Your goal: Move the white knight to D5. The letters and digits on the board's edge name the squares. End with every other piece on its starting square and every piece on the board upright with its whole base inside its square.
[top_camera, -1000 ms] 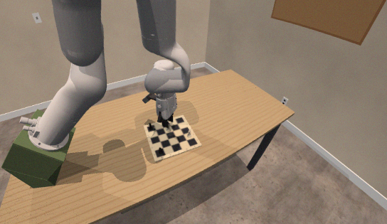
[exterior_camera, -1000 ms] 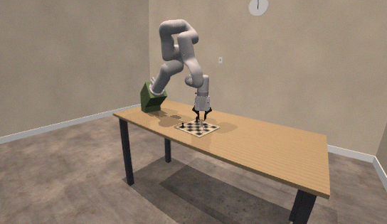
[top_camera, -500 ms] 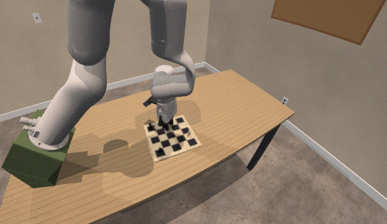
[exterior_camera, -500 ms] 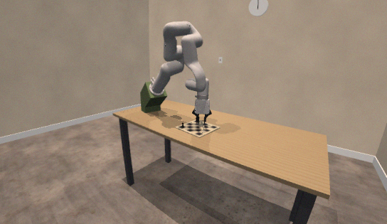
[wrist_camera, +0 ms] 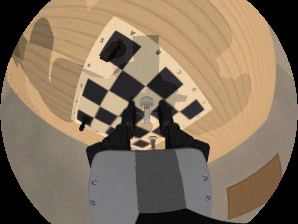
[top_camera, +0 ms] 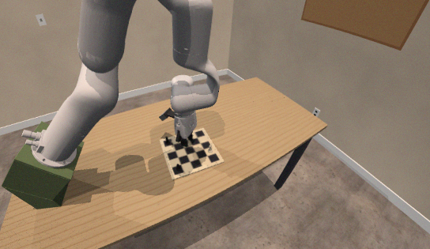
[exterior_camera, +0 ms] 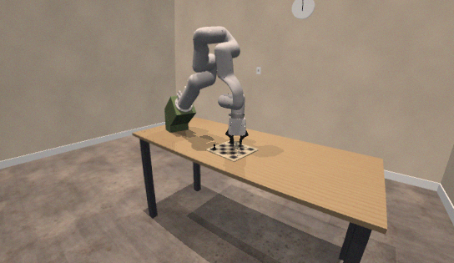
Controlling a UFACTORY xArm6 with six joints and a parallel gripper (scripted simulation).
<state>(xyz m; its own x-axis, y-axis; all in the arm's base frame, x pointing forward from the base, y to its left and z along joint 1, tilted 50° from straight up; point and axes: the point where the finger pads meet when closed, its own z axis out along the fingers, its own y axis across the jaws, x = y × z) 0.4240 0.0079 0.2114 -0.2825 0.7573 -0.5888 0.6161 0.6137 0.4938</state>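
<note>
Now: hand 30 mm to the left of the chessboard, 30 mm above it and 10 mm past it. From my hand the other things lie so: black chess piece: 60 mm to the left, 60 mm behind, 20 mm below; pale piece: 90 mm to the right, 60 mm ahead, 10 mm below.
</note>
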